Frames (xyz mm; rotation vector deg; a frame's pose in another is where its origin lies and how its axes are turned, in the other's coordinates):
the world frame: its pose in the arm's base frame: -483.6 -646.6 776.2 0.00 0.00 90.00
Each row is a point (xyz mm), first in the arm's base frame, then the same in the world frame.
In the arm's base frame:
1: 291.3 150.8 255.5
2: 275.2 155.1 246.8
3: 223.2 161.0 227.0
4: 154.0 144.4 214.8
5: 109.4 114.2 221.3
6: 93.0 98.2 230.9
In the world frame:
1: 797.4 -774.9 -520.7
2: 801.7 -758.8 -529.4
3: 807.6 -706.8 -549.2
4: 791.0 -637.6 -561.4
5: 760.8 -593.0 -554.9
6: 744.8 -576.6 -545.3

